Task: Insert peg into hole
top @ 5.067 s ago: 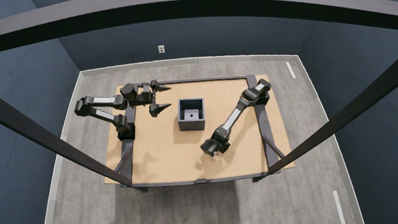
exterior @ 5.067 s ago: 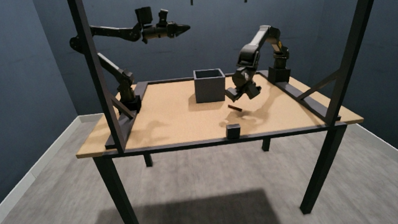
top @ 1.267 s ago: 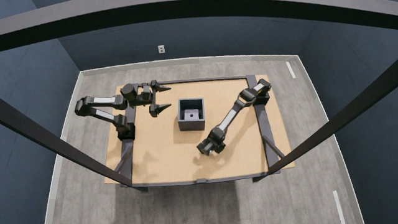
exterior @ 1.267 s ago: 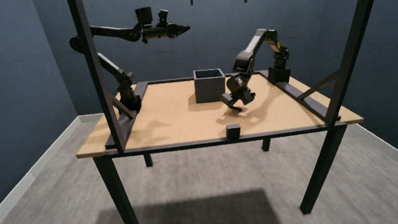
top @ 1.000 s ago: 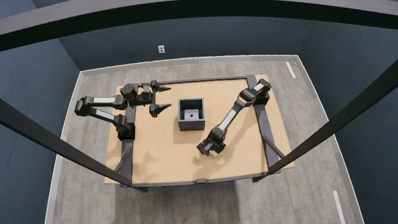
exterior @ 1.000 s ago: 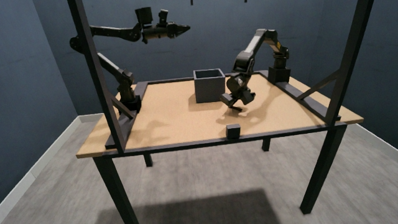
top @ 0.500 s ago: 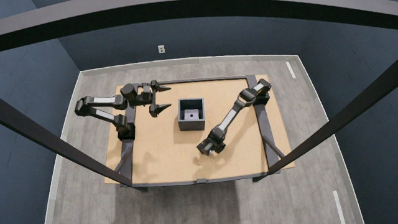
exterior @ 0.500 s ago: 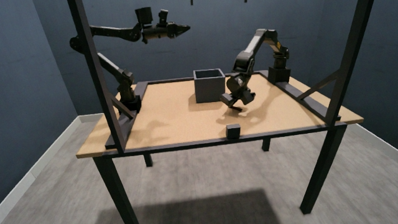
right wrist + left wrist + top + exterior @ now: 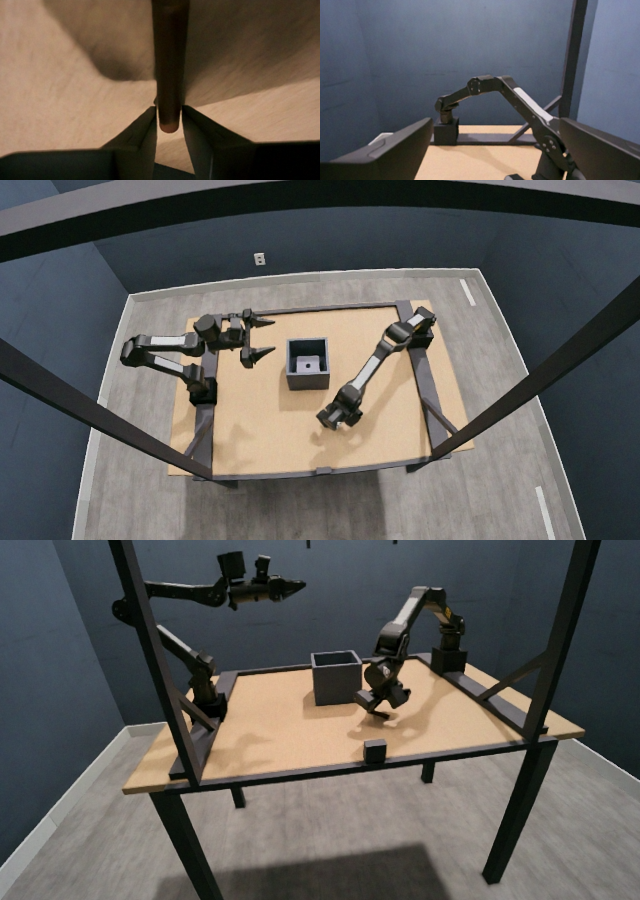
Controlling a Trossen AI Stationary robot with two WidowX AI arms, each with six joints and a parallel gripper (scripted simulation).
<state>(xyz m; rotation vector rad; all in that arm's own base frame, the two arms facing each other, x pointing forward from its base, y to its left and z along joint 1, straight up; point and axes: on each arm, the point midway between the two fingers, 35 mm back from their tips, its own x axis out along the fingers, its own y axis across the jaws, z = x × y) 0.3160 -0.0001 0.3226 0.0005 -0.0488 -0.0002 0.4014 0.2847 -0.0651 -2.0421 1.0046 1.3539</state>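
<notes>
Now: right hand 10 mm past the dark brown peg, 10 mm to the left of it and 30 mm above it. Round my right hand: light plate 190 mm ahead, 50 mm to the left, 10 mm above.
</notes>
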